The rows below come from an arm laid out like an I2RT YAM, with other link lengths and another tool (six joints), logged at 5 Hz.
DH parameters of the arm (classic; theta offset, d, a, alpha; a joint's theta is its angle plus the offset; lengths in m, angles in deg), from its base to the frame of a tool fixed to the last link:
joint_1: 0 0.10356 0.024 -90
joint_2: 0 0 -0.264 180
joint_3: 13.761 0 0.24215 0
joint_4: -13.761 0.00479 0.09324 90
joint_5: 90 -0.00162 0 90
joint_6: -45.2 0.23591 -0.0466 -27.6
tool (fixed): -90 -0.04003 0 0
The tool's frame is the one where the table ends.
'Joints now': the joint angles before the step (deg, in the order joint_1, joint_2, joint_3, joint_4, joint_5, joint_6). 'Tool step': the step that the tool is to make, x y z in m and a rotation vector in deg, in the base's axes. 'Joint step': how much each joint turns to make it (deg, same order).
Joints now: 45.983, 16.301, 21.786, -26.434, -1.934, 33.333
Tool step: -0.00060, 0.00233, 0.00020, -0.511, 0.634, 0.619
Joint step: -0.059, 1.613, 0.835, -0.036, -0.668, -0.153
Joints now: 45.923, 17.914, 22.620, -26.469, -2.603, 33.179
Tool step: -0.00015, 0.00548, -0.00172, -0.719, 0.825, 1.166
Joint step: 0.018, 2.795, 0.625, 1.061, -1.097, -0.351
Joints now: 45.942, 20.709, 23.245, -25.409, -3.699, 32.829
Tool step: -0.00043, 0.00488, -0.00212, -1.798, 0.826, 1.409
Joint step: 0.023, 3.559, 1.680, -0.073, -1.002, -1.164
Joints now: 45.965, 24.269, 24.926, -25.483, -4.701, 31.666
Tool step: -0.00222, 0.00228, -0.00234, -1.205, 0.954, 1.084
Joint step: 0.001, 1.921, 1.178, -0.841, -0.911, -0.607
